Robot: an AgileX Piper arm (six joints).
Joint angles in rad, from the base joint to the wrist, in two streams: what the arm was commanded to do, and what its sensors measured. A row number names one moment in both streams.
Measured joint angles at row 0: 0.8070, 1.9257, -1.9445, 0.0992, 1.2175, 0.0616
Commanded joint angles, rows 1 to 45: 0.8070, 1.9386, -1.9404, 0.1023, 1.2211, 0.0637; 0.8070, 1.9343, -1.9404, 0.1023, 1.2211, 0.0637; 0.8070, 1.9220, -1.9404, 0.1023, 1.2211, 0.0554; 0.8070, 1.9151, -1.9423, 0.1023, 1.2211, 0.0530; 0.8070, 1.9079, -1.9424, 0.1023, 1.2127, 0.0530; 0.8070, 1.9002, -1.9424, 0.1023, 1.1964, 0.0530; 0.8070, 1.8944, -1.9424, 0.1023, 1.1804, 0.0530; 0.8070, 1.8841, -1.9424, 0.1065, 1.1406, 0.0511; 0.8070, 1.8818, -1.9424, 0.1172, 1.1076, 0.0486; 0.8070, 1.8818, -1.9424, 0.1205, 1.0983, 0.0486; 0.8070, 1.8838, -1.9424, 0.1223, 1.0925, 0.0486; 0.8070, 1.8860, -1.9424, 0.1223, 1.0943, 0.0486; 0.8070, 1.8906, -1.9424, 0.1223, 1.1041, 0.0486; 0.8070, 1.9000, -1.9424, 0.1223, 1.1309, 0.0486; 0.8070, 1.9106, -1.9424, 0.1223, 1.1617, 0.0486; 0.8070, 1.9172, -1.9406, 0.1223, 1.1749, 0.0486; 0.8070, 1.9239, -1.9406, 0.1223, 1.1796, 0.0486; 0.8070, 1.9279, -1.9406, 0.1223, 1.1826, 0.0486; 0.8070, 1.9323, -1.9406, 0.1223, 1.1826, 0.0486; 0.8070, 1.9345, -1.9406, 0.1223, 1.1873, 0.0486; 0.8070, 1.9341, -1.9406, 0.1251, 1.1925, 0.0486; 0.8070, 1.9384, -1.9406, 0.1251, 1.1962, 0.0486; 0.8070, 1.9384, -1.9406, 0.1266, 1.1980, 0.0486; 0.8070, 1.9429, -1.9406, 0.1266, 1.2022, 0.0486; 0.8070, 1.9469, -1.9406, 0.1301, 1.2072, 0.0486; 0.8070, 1.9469, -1.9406, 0.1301, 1.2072, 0.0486; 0.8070, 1.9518, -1.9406, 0.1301, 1.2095, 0.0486; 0.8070, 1.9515, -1.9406, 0.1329, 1.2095, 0.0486; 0.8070, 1.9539, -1.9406, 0.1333, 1.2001, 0.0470; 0.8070, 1.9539, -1.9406, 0.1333, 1.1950, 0.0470; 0.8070, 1.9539, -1.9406, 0.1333, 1.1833, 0.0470; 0.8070, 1.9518, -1.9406, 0.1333, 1.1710, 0.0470; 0.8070, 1.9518, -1.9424, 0.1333, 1.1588, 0.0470; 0.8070, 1.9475, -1.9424, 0.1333, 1.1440, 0.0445; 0.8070, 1.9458, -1.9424, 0.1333, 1.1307, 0.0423; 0.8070, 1.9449, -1.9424, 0.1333, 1.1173, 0.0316; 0.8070, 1.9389, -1.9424, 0.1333, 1.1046, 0.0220; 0.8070, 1.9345, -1.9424, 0.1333, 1.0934, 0.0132; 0.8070, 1.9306, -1.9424, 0.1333, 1.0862, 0.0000; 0.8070, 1.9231, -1.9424, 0.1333, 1.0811, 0.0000; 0.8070, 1.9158, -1.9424, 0.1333, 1.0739, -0.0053; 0.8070, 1.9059, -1.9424, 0.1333, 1.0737, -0.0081; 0.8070, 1.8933, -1.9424, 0.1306, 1.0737, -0.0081; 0.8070, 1.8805, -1.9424, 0.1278, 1.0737, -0.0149; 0.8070, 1.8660, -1.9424, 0.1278, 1.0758, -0.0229
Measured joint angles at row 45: 0.8070, 1.9230, -1.9445, 0.1313, 1.0864, 0.0087
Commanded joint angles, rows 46 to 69: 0.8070, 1.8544, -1.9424, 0.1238, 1.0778, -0.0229; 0.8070, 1.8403, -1.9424, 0.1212, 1.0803, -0.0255; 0.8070, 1.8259, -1.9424, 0.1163, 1.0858, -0.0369; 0.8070, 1.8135, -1.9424, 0.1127, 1.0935, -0.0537; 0.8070, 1.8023, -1.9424, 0.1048, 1.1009, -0.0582; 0.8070, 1.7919, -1.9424, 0.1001, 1.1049, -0.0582; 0.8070, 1.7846, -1.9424, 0.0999, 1.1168, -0.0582; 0.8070, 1.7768, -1.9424, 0.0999, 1.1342, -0.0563; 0.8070, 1.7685, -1.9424, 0.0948, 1.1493, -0.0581; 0.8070, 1.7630, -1.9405, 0.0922, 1.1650, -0.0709; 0.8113, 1.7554, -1.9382, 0.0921, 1.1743, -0.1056; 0.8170, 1.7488, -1.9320, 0.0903, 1.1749, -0.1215; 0.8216, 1.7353, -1.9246, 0.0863, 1.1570, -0.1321; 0.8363, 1.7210, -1.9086, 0.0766, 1.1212, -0.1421; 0.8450, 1.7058, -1.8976, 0.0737, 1.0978, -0.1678; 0.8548, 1.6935, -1.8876, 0.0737, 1.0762, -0.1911; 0.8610, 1.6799, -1.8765, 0.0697, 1.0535, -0.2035; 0.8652, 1.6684, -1.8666, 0.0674, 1.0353, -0.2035; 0.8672, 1.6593, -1.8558, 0.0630, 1.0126, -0.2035; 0.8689, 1.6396, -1.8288, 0.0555, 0.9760, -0.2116; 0.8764, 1.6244, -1.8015, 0.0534, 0.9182, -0.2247; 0.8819, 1.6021, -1.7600, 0.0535, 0.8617, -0.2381; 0.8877, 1.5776, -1.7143, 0.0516, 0.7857, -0.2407; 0.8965, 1.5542, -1.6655, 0.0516, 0.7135, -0.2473
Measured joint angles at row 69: 0.8743, 1.6333, -1.8021, 0.0670, 0.9406, -0.2112
